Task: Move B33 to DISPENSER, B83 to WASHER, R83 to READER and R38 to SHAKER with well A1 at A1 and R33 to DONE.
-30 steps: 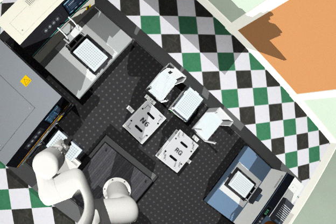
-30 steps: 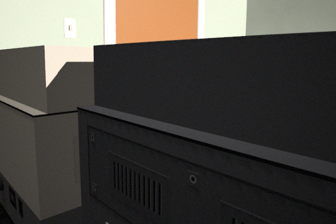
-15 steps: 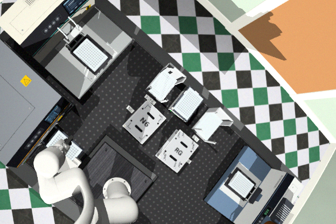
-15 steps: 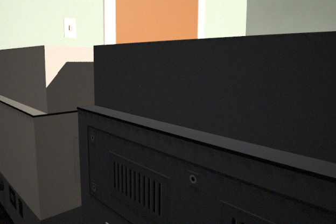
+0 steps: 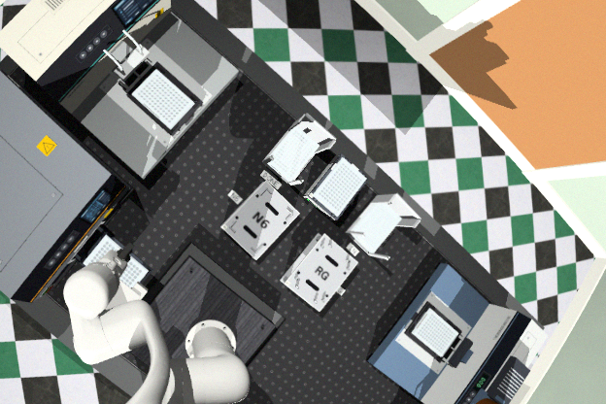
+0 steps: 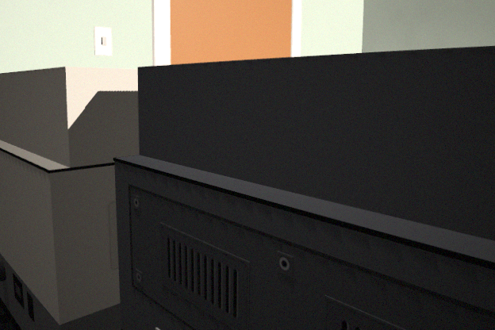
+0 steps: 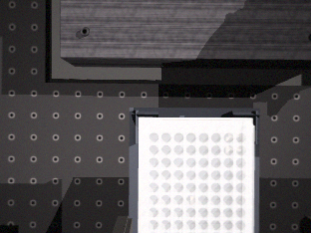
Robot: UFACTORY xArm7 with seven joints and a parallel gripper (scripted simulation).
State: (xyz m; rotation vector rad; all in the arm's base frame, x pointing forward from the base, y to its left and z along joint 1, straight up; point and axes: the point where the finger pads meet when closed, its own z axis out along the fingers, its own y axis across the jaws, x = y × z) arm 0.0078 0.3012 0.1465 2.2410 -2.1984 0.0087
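The dark reader nest lies 90 mm below my hand. The rest, counted from my hand: N6 nest: 310 mm ahead, 190 mm to the right, 150 mm below; then regrip nest RG: 400 mm to the right, 310 mm ahead, 130 mm below.
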